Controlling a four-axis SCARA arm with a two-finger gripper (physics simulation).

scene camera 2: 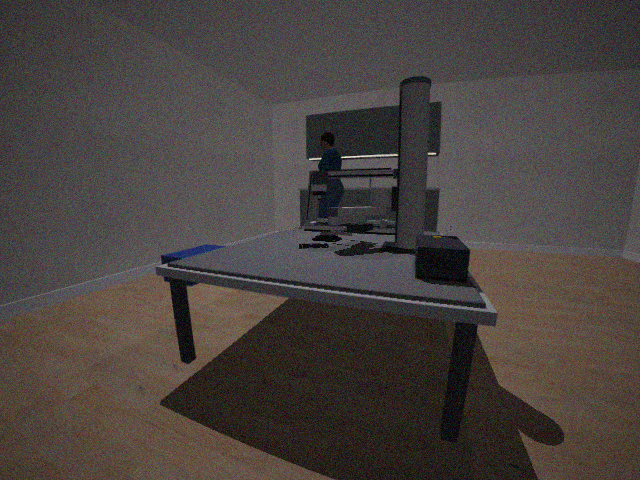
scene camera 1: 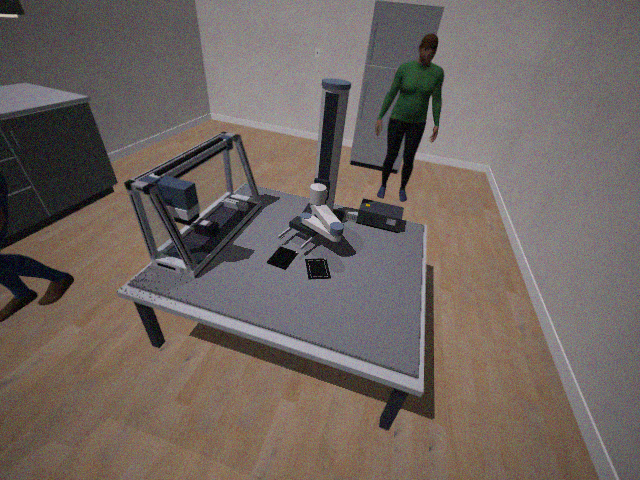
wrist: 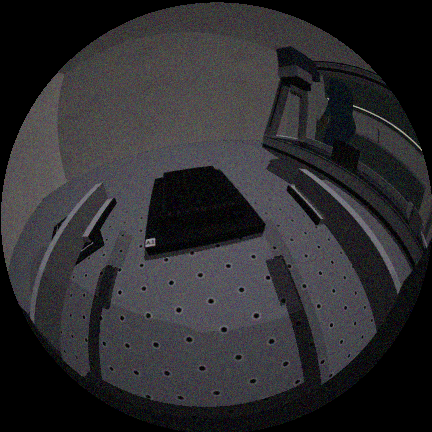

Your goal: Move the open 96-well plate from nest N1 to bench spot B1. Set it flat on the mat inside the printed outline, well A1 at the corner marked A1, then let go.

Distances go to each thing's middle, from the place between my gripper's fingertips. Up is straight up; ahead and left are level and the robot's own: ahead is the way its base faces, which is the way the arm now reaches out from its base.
Scene:
Right now the black well plate (wrist: 192,196) is 8 cm ahead of my hand, 5 cm below it and 1 cm to the right of it.

